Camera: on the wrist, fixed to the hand. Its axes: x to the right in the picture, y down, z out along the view.
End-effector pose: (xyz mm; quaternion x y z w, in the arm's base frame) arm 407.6 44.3 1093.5 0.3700 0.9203 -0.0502 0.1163
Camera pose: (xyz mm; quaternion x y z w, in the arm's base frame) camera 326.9 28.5 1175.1 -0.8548 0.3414 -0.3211 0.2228
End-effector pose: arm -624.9 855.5 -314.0 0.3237 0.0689 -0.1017 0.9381
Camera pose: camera -622.1 855.8 -429.8 -0.0055 0.0099 0.9977 0.0668
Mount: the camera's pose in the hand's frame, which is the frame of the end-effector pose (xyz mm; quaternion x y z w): 25.3 -67.8 -90.4 0.0965 -0.3271 -0.9392 0.0399
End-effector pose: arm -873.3 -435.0 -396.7 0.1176 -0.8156 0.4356 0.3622
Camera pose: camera -812.7 -400.1 -304.4 0.9482 0.0015 -0.2826 0.1454
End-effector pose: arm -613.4 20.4 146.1 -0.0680 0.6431 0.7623 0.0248
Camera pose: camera -623.5 -58.2 61.6 -0.3550 0.0272 -0.0327 0.9339
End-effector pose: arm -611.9 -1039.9 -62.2 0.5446 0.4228 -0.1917 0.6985
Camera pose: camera -681.4 -974.2 -127.5 0.3707 -0.2814 0.8826 0.0664
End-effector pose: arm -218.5 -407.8 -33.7 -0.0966 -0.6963 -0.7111 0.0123
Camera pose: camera -264.5 -492.5 -97.8 -0.4187 0.1912 -0.0589 0.8858
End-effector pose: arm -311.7 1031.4 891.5 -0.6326 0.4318 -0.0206 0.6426
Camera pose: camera -313.1 931.5 950.1 -0.3755 -0.7891 -0.4391 0.2086
